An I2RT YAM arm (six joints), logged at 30 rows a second.
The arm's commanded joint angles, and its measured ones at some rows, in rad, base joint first. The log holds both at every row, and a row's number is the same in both.
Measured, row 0:
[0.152, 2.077, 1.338, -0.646, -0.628, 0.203]
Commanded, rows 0 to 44:
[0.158, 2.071, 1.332, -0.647, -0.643, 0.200]
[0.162, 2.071, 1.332, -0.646, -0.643, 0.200]
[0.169, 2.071, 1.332, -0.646, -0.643, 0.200]
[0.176, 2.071, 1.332, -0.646, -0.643, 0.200]
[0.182, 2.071, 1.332, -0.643, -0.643, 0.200]
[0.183, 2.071, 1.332, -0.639, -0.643, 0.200]
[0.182, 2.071, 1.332, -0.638, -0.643, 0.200]
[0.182, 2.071, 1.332, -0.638, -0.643, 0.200]
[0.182, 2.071, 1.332, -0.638, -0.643, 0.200]
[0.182, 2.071, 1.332, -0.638, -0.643, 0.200]
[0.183, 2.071, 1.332, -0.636, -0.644, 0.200]
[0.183, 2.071, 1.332, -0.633, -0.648, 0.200]
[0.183, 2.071, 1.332, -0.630, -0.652, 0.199]
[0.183, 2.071, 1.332, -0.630, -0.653, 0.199]
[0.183, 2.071, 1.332, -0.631, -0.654, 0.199]
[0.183, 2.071, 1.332, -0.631, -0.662, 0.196]
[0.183, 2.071, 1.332, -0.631, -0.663, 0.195]
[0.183, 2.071, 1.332, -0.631, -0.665, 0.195]
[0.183, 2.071, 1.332, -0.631, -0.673, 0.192]
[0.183, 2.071, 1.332, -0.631, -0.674, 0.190]
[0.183, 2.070, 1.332, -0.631, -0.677, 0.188]
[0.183, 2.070, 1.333, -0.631, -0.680, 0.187]
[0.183, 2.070, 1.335, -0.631, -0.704, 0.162]
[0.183, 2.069, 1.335, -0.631, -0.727, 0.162]
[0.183, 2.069, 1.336, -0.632, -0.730, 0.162]
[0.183, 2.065, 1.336, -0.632, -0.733, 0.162]
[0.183, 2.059, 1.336, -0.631, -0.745, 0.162]
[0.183, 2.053, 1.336, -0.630, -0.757, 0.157]
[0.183, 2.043, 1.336, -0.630, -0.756, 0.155]
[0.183, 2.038, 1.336, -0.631, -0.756, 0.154]
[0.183, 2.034, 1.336, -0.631, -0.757, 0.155]
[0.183, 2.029, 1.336, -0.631, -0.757, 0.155]
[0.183, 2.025, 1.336, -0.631, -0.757, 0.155]
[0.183, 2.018, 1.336, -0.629, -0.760, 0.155]
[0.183, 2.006, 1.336, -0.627, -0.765, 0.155]
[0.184, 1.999, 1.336, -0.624, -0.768, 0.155]
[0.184, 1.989, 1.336, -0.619, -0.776, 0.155]
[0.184, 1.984, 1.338, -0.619, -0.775, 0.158]
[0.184, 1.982, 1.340, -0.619, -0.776, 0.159]
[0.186, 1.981, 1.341, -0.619, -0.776, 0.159]
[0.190, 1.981, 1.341, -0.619, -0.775, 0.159]
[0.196, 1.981, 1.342, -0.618, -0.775, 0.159]
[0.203, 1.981, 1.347, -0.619, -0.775, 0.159]
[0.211, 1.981, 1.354, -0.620, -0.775, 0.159]
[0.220, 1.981, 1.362, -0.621, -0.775, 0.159]
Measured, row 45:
[0.168, 2.006, 1.338, -0.627, -0.709, 0.172]
